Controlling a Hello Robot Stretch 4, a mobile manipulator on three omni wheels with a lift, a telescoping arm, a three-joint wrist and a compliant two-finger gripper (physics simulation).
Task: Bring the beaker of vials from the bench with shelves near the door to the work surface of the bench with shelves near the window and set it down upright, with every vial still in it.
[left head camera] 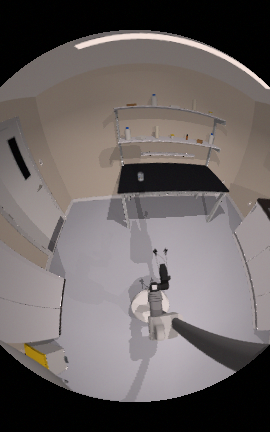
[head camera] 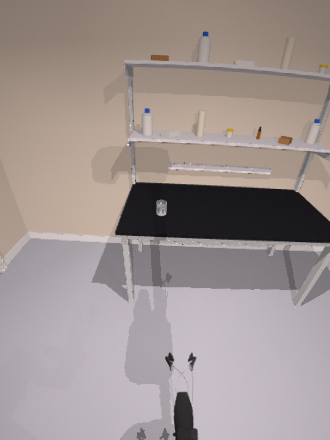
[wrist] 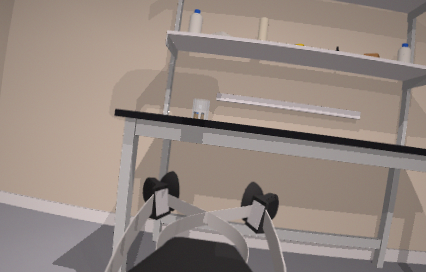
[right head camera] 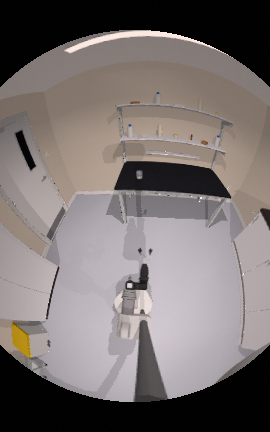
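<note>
The beaker of vials stands upright on the left part of the black top of the bench with shelves. Small brown and blue bits of the vials show through its clear wall; their number cannot be told. My gripper is open and empty, out over the floor in front of the bench, well short of the beaker and lower than the bench top in the wrist view. The window does not show.
Two shelves above the bench hold bottles, rolls, small jars and boxes. A door is at the left. Cabinets stand at the left and right. A yellow-fronted box is at the lower left.
</note>
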